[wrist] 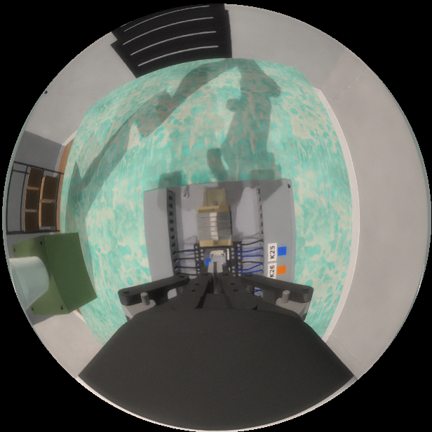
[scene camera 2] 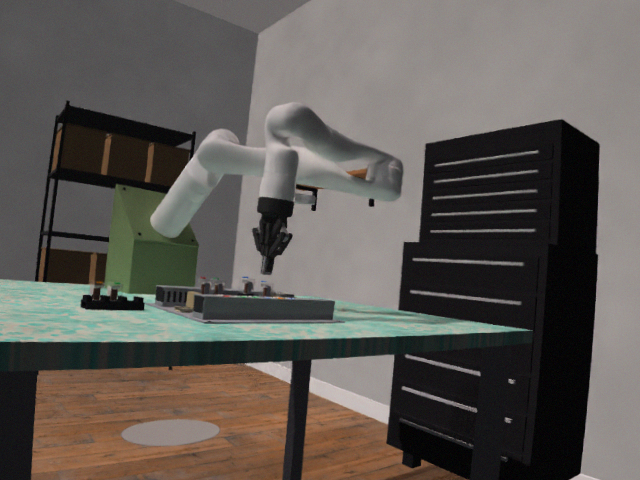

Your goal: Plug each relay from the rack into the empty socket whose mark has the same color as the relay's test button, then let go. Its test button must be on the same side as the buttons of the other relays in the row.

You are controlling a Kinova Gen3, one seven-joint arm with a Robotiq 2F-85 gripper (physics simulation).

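Frame: origin at the arm's base, x ahead, y left, z up, level; centimetres.
Seen in the pictures: gripper, fingertip midpoint: (scene camera 2: pixel 265 274); arm's base, link origin: (scene camera 2: pixel 165 225).
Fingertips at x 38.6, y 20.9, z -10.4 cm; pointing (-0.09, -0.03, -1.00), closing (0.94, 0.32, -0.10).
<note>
Pixels of each thing's top centre, then the offset from my fingertips to it.
- right-hand relay, top centre: (scene camera 2: pixel 266 281) dx -0.4, dy +0.3, dz -1.5 cm
- black rack, top centre: (scene camera 2: pixel 114 296) dx +7.0, dy -29.5, dz -6.2 cm
- orange-topped relay, top centre: (scene camera 2: pixel 98 281) dx +8.4, dy -32.3, dz -3.7 cm
- green-topped relay, top centre: (scene camera 2: pixel 115 282) dx +7.0, dy -29.5, dz -3.7 cm
My gripper (scene camera 2: pixel 266 272) (wrist: pixel 215 269) is shut and empty, pointing down a little above the right-hand relay (scene camera 2: pixel 265 288) on the panel (scene camera 2: pixel 268 310) (wrist: pixel 278 215). In the wrist view, a clear-topped relay (wrist: pixel 218 255) with a blue button on its left sits in the row in front of the fingertips. Blue K25 mark (wrist: pixel 282 251) and orange K26 mark (wrist: pixel 281 269) are on the right duct. The fingers hide the sockets further down. The black rack (scene camera 2: pixel 112 305) holds an orange-topped relay (scene camera 2: pixel 96 293) and a green-topped relay (scene camera 2: pixel 114 292). Other relays (scene camera 2: pixel 247 285) (scene camera 2: pixel 205 286) stand in the row.
A terminal block (wrist: pixel 215 224) stands beyond the relay row, between two grey ducts. Blue wires run at both sides of the sockets. The green robot pedestal (scene camera 2: pixel 164 266) (wrist: pixel 65 272) stands behind the table (scene camera 2: pixel 413 341). A black drawer cabinet (scene camera 2: pixel 478 201) (wrist: pixel 175 42) is at the table's far side.
</note>
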